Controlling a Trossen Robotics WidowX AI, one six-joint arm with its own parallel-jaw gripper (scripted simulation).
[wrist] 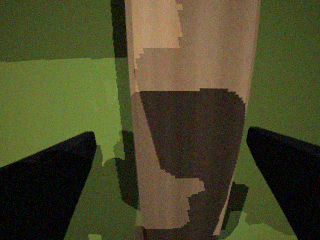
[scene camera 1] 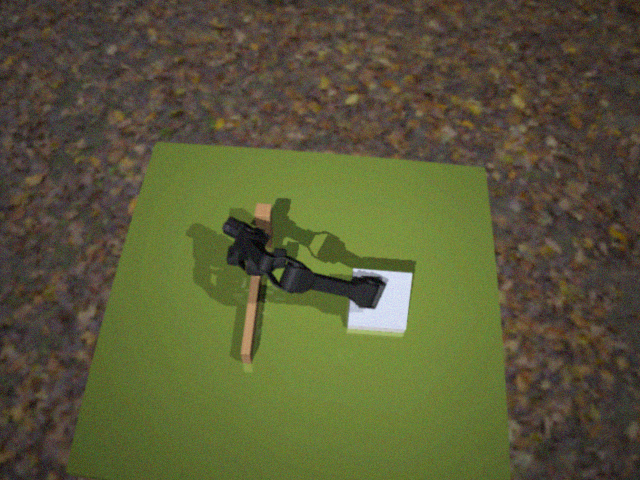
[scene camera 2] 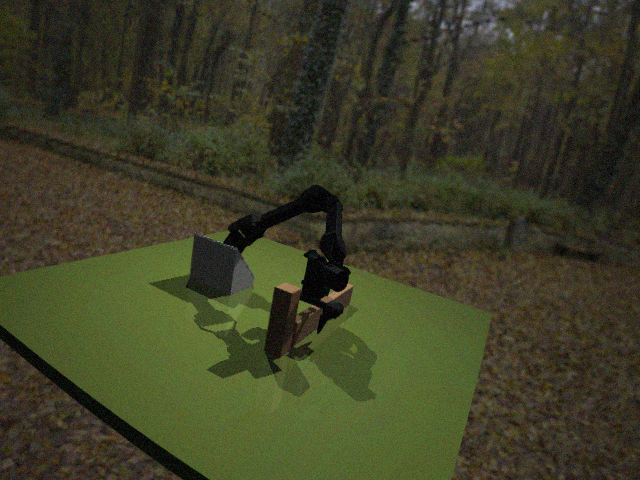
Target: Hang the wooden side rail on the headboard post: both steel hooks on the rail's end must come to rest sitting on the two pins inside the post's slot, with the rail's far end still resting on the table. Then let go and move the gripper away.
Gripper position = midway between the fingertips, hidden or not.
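My gripper (scene camera 2: 304, 327) is open and holds nothing, and I find the same gripper in the wrist view (wrist: 172, 137) and in scene camera 1 (scene camera 1: 258, 270). There is a wooden side rail (scene camera 2: 306, 322), which the wrist view (wrist: 189, 76) shows too, as does scene camera 1 (scene camera 1: 248, 340). I also see a wooden headboard post (scene camera 2: 285, 301).
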